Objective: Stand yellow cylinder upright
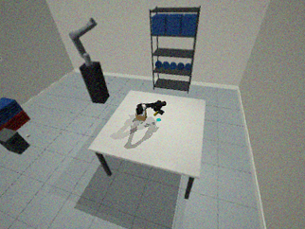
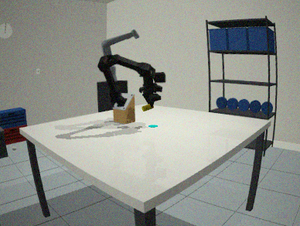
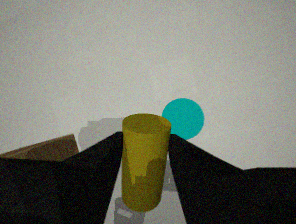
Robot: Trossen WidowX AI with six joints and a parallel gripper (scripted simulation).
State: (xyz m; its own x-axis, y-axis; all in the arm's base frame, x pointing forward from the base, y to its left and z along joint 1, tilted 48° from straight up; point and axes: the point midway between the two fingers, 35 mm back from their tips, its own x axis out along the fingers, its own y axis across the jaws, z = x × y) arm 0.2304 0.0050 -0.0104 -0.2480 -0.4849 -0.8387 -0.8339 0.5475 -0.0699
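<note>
The cyan circle is 120 mm below my gripper tip, 20 mm ahead of it and 10 mm to the right of it. From my gripper tip the other things lie so: yellow tall cylinder (20 mm to the right, 10 mm below, 10 mm behind).
</note>
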